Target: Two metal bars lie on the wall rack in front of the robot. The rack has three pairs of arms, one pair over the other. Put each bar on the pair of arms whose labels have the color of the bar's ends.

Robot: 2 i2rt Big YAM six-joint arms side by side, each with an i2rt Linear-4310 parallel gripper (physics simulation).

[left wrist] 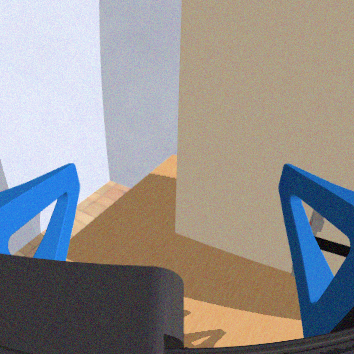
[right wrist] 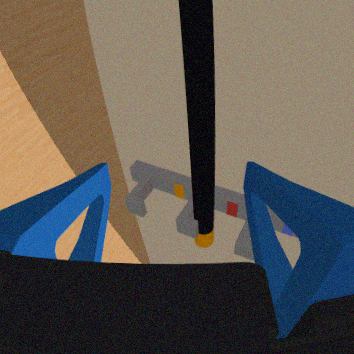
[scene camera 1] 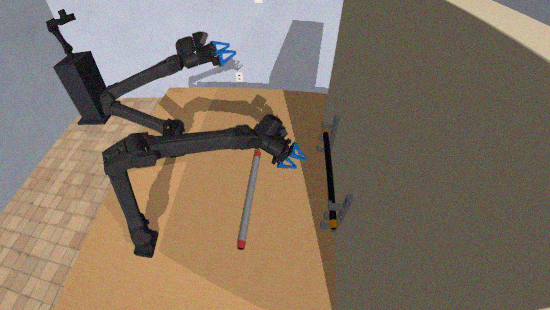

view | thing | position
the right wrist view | my right gripper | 176,173
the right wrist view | beige wall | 276,77
